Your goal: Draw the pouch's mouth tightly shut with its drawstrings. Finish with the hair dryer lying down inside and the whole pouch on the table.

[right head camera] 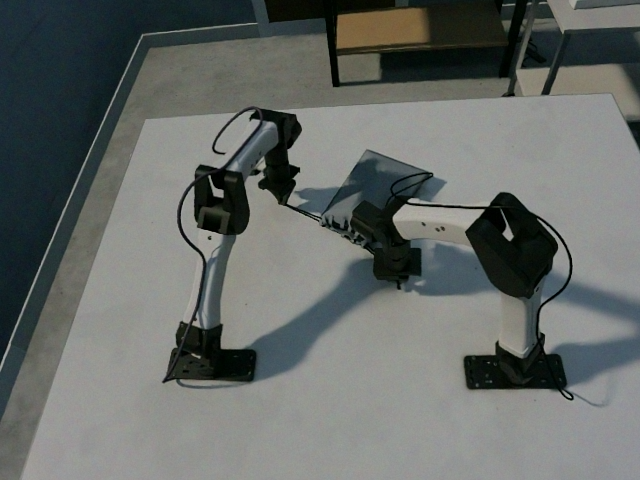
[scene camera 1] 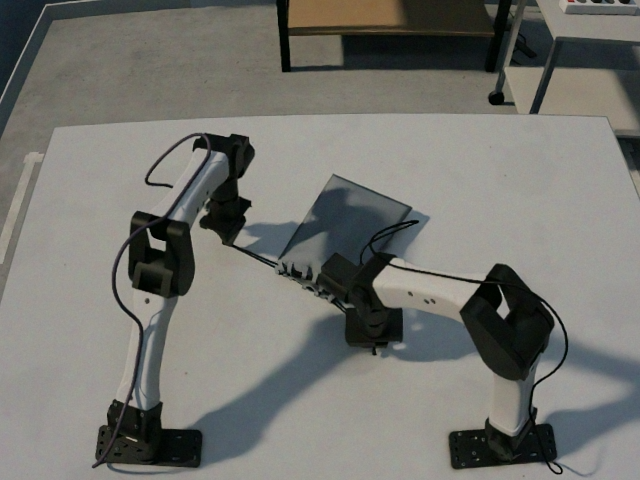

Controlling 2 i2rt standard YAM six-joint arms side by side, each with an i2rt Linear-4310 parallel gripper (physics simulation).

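Note:
The grey pouch (right head camera: 361,180) (scene camera 1: 336,222) lies on the table, its gathered, bunched mouth toward the lower part of the picture. The hair dryer does not show. My left gripper (right head camera: 283,201) (scene camera 1: 227,241) is shut on the left drawstring (right head camera: 303,212) (scene camera 1: 254,255), which runs straight from the fingertips to the mouth's left end. My right gripper (right head camera: 397,277) (scene camera 1: 374,342) points down beyond the mouth's right end. The right drawstring (right head camera: 369,249) (scene camera 1: 339,304) runs straight to it, and a dark end sticks out below; it looks shut on this drawstring, though its fingers are mostly hidden.
The right forearm and wrist hang over the pouch's lower right part and hide some of the mouth. The white table (right head camera: 310,413) (scene camera 1: 289,423) carries both arm bases. A wooden shelf (right head camera: 382,29) (scene camera 1: 341,18) and a white cart (right head camera: 589,18) (scene camera 1: 584,25) stand behind it.

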